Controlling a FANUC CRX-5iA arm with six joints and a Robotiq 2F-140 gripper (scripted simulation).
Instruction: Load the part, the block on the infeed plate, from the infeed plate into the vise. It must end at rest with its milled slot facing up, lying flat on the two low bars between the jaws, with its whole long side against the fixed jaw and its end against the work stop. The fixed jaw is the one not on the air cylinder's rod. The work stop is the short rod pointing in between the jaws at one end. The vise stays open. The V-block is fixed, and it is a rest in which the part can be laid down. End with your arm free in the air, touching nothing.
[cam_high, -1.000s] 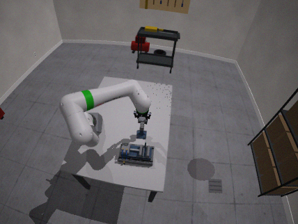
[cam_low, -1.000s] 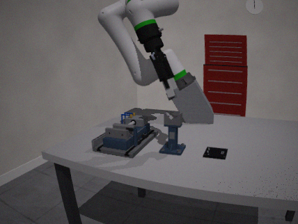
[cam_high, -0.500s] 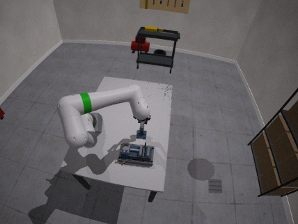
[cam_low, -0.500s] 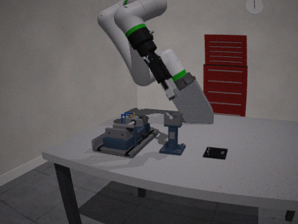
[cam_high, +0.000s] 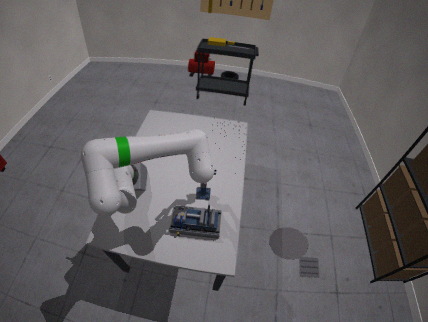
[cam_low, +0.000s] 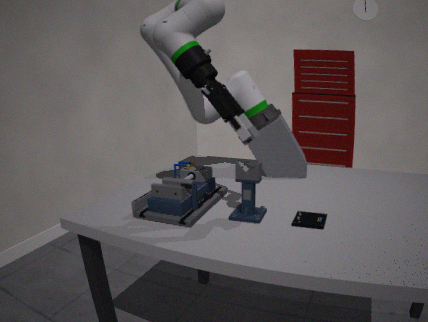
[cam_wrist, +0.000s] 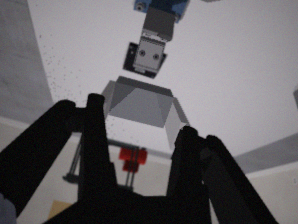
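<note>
The part lies 2 cm to the left of my hand and 3 cm below it. Also, from my hand: air cylinder rod: 20 cm to the right, 18 cm below; blue work stop: 7 cm ahead, 12 cm to the right, 20 cm below; black infeed plate: 4 cm behind, 19 cm to the left, 25 cm below.
</note>
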